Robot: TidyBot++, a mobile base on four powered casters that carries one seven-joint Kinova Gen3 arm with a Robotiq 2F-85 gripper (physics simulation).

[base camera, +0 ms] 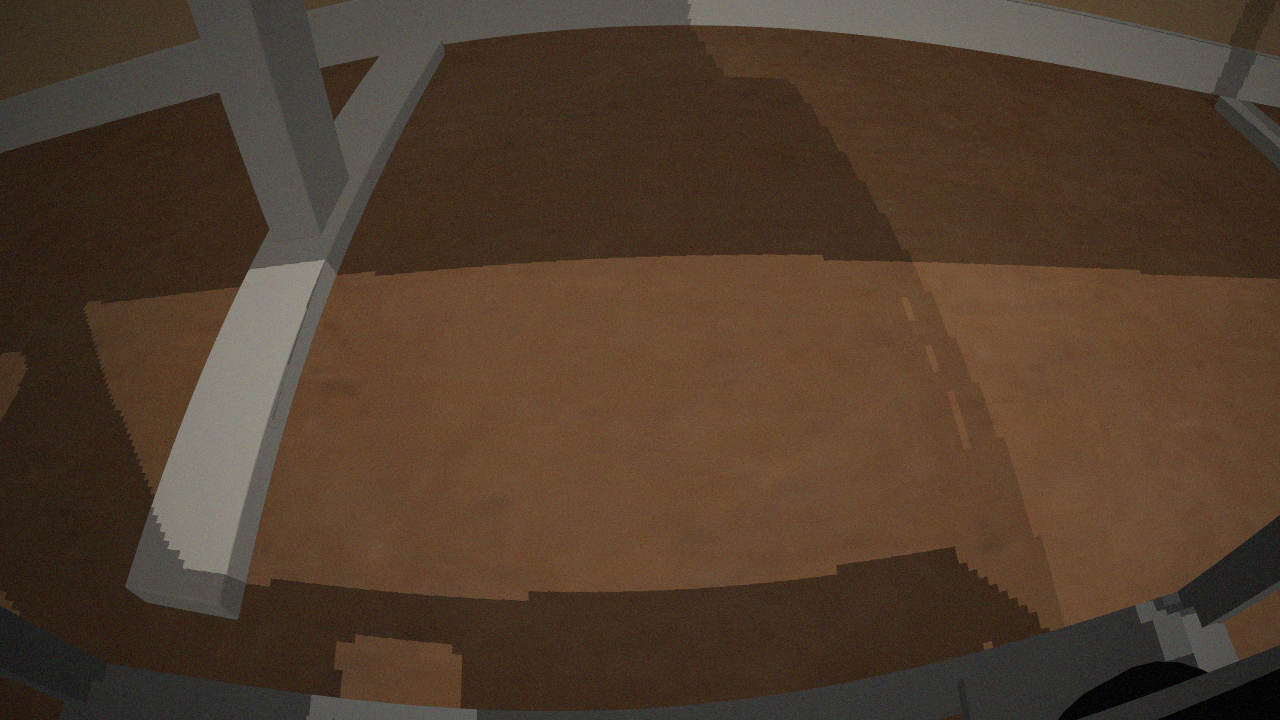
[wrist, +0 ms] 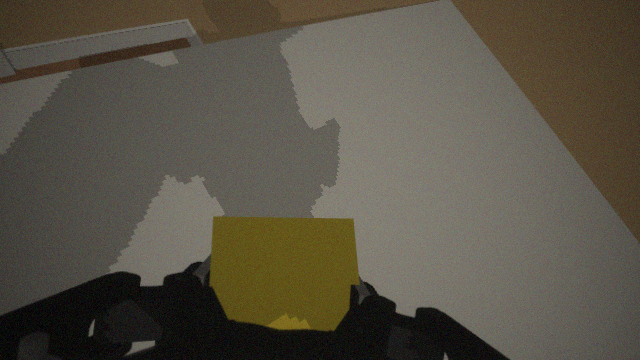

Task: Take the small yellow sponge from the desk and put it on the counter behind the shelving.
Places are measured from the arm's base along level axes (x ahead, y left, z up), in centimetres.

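Pixels of known places: gripper, fingertip midpoint: (wrist: 282, 281).
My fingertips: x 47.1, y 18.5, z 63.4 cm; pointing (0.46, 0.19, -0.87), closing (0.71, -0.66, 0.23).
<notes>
Behind a point stands the place of what it marks.
The yellow sponge (wrist: 284, 265) @[z 66.7, x 46.6, y 19.1 cm] shows as a yellow block at the lower middle of the wrist view, with a finger against each side. My gripper (wrist: 282, 281) @[z 63.4, x 47.1, y 18.5 cm] is shut on the sponge and holds it above the pale grey desk top (wrist: 450, 150) @[z 55.3, x 73.6, y 18.6 cm]. The underside of the sponge is hidden, and how high it hangs is hard to tell. The gripper and the sponge do not show in the base view. The counter behind the shelving does not show in either view.
In the base view a white desk leg with a long foot (base camera: 223, 402) stands on the brown floor (base camera: 626, 402) @[z -39.7, x 36.5, y 0.0 cm] at the left. A pale baseboard (base camera: 554, 35) @[z -39.6, x 94.8, y 6.3 cm] runs along the wall behind. In the wrist view a white frame (wrist: 100, 45) @[z -35.5, x 65.1, y 125.5 cm] lies past the desk's far edge.
</notes>
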